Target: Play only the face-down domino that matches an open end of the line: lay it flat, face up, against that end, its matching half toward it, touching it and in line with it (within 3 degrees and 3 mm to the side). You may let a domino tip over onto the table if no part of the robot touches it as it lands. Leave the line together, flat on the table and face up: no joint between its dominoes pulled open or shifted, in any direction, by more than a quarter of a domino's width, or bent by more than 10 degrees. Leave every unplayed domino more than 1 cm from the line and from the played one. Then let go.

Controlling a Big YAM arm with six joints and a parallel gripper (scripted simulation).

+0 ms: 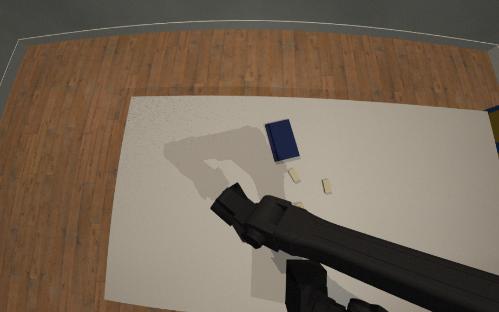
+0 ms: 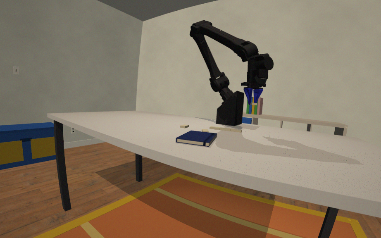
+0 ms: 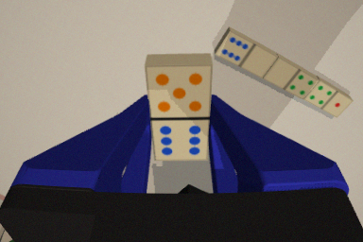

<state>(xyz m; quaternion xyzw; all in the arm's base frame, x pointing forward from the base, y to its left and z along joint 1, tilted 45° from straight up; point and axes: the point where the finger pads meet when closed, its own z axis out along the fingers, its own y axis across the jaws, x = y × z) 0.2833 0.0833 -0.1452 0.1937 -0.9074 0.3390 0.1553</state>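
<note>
My hand is right at the domino. Round my hand: dark blue book: 27 cm ahead, 15 cm to the right, 14 cm below.
</note>
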